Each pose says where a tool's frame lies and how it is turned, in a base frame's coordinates. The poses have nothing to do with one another.
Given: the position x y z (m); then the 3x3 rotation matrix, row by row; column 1 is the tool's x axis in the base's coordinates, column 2 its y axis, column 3 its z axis. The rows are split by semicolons.
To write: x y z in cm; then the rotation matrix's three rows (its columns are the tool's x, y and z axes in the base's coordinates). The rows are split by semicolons. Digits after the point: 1 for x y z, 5 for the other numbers.
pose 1, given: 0.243 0.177 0.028; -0.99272 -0.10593 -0.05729; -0.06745 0.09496 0.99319; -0.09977 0.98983 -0.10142
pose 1, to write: 24.3 17.7 2.8; -0.99272 -0.10593 -0.05729; -0.06745 0.09496 0.99319; -0.09977 0.98983 -0.10142
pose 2, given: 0.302 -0.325 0.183; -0.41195 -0.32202 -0.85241; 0.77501 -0.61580 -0.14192; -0.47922 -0.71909 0.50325
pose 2, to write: 30.2 -32.5 18.3; -0.41195 -0.32202 -0.85241; 0.77501 -0.61580 -0.14192; -0.47922 -0.71909 0.50325
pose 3, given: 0.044 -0.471 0.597; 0.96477 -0.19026 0.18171; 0.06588 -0.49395 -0.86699; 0.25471 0.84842 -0.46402
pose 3, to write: 4.4 -47.1 59.7; 0.96477 -0.19026 0.18171; 0.06588 -0.49395 -0.86699; 0.25471 0.84842 -0.46402
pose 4, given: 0.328 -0.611 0.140; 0.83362 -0.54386 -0.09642; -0.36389 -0.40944 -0.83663; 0.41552 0.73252 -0.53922
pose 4, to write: 32.8 -61.1 14.0; 0.83362 -0.54386 -0.09642; -0.36389 -0.40944 -0.83663; 0.41552 0.73252 -0.53922
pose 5, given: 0.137 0.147 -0.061; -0.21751 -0.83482 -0.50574; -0.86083 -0.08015 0.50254; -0.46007 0.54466 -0.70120
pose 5, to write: 13.7 14.7 -6.1; -0.21751 -0.83482 -0.50574; -0.86083 -0.08015 0.50254; -0.46007 0.54466 -0.70120
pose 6, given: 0.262 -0.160 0.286; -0.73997 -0.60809 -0.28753; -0.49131 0.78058 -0.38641; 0.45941 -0.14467 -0.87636
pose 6, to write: 26.2 -16.0 28.6; -0.73997 -0.60809 -0.28753; -0.49131 0.78058 -0.38641; 0.45941 -0.14467 -0.87636
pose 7, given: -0.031 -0.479 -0.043; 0.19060 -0.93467 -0.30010; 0.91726 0.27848 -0.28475; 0.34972 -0.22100 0.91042
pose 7, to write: -3.1 -47.9 -4.3; 0.19060 -0.93467 -0.30010; 0.91726 0.27848 -0.28475; 0.34972 -0.22100 0.91042
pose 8, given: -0.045 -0.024 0.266; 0.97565 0.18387 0.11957; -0.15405 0.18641 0.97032; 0.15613 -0.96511 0.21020
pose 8, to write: -4.5 -2.4 26.6; 0.97565 0.18387 0.11957; -0.15405 0.18641 0.97032; 0.15613 -0.96511 0.21020
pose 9, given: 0.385 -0.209 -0.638; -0.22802 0.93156 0.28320; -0.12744 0.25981 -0.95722; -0.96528 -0.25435 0.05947
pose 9, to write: 38.5 -20.9 -63.8; -0.22802 0.93156 0.28320; -0.12744 0.25981 -0.95722; -0.96528 -0.25435 0.05947
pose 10, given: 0.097 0.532 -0.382; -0.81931 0.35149 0.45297; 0.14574 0.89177 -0.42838; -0.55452 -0.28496 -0.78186
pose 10, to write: 9.7 53.2 -38.2; -0.81931 0.35149 0.45297; 0.14574 0.89177 -0.42838; -0.55452 -0.28496 -0.78186
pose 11, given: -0.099 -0.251 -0.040; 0.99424 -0.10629 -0.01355; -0.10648 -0.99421 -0.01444; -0.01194 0.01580 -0.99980
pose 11, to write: -9.9 -25.1 -4.0; 0.99424 -0.10629 -0.01355; -0.10648 -0.99421 -0.01444; -0.01194 0.01580 -0.99980
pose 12, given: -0.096 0.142 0.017; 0.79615 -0.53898 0.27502; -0.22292 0.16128 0.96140; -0.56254 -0.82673 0.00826
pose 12, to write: -9.6 14.2 1.7; 0.79615 -0.53898 0.27502; -0.22292 0.16128 0.96140; -0.56254 -0.82673 0.00826
